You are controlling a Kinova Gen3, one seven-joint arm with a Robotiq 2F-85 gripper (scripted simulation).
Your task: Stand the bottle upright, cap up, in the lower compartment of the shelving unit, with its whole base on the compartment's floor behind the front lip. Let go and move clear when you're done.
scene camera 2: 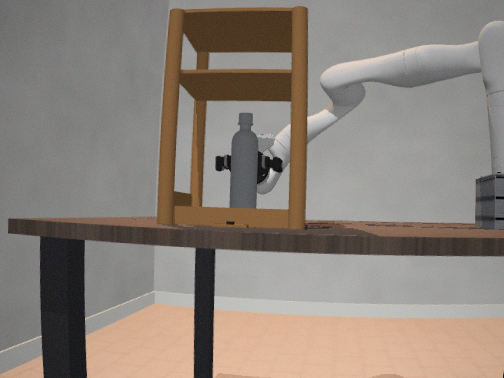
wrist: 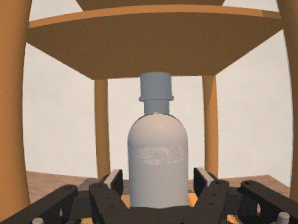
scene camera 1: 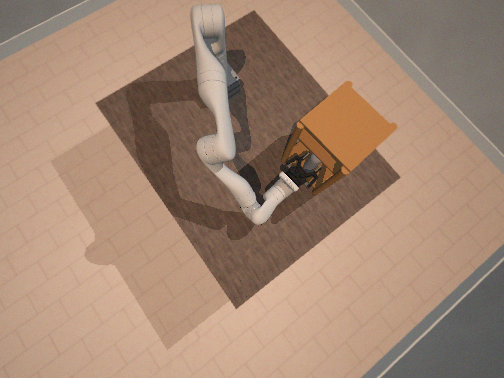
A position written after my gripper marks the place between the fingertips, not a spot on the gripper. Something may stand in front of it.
In view: my gripper (wrist: 158, 179) and a grey bottle (scene camera 2: 244, 152).
The grey bottle shows as well in the wrist view (wrist: 157, 143).
